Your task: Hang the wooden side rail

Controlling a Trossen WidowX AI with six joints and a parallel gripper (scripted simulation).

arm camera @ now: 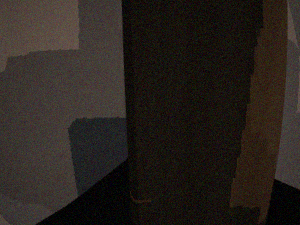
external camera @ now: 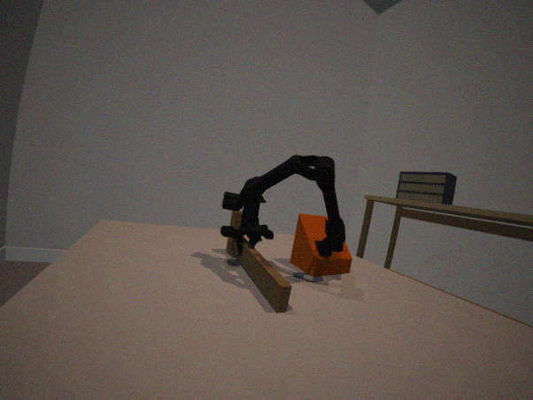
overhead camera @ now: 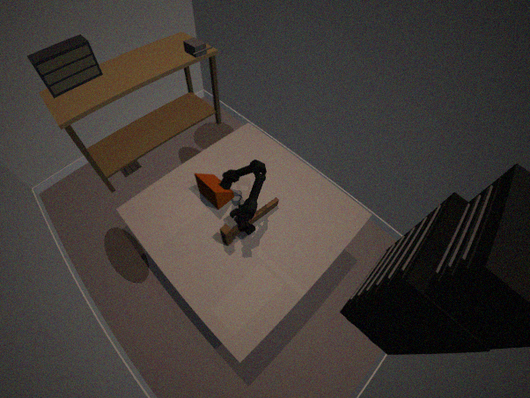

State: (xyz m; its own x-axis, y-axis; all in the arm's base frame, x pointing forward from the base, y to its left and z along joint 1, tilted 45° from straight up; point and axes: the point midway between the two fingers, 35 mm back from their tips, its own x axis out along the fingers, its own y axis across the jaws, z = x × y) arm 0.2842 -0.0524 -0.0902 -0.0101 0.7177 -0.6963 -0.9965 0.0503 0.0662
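My gripper tip is now 120 mm to the left of the headboard post, 40 mm below it and 10 mm past it.
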